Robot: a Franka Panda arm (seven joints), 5 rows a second.
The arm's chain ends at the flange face. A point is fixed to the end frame.
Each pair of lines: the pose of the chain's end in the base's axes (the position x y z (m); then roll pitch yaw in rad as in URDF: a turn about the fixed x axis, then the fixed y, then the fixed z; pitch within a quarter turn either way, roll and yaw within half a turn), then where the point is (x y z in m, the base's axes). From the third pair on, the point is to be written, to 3 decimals.
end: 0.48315, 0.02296, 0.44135, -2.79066, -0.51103, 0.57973
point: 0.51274 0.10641 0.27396
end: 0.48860, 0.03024, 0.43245, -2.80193, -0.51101, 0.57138
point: 0.52023 0.11188 0.26454
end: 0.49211, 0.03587, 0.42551, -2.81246, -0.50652, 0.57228
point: 0.524 0.116 0.257
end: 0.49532, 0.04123, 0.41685, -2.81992, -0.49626, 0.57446
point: 0.527 0.119 0.247
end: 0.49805, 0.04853, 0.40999, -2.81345, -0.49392, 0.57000
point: 0.529 0.127 0.240
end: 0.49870, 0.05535, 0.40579, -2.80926, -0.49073, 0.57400
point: 0.528 0.134 0.236
